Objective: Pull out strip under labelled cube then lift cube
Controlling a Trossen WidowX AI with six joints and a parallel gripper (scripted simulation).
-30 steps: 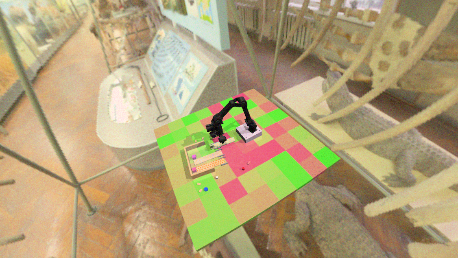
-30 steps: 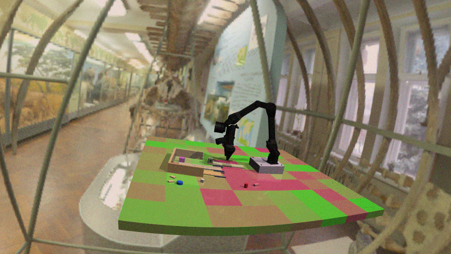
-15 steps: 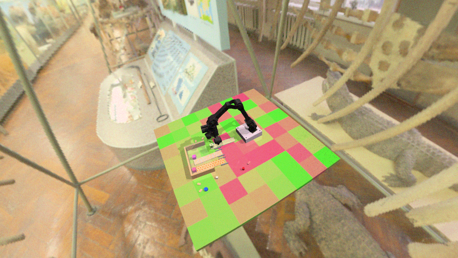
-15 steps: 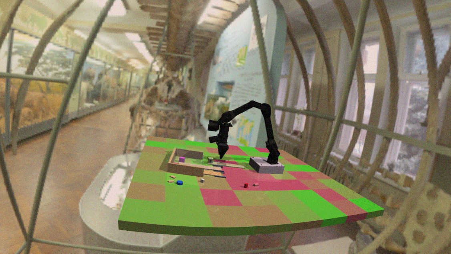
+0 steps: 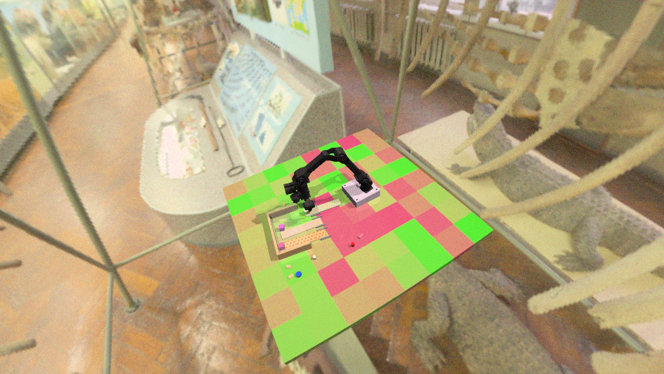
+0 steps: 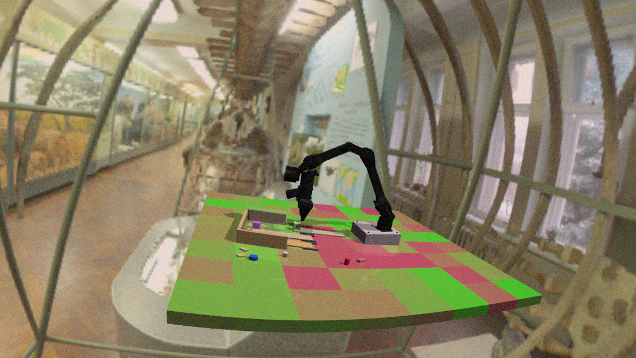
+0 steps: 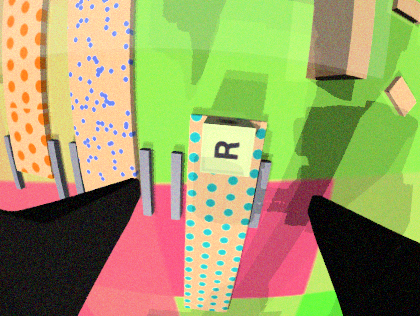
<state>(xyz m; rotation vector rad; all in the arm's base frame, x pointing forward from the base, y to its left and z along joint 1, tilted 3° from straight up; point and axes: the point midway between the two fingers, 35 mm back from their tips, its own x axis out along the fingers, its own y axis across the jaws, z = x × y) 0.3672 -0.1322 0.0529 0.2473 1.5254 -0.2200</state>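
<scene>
Now: gripper tip 20 mm short of the labelled cube and 40 mm above it. Also, from my gripper tip: blue disc (290 mm ahead, 320 mm to the left, 50 mm below); red cylinder (40 mm behind, 370 mm to the left, 50 mm below); blue-speckled strip (110 mm ahead, 70 mm to the left, 60 mm below).
</scene>
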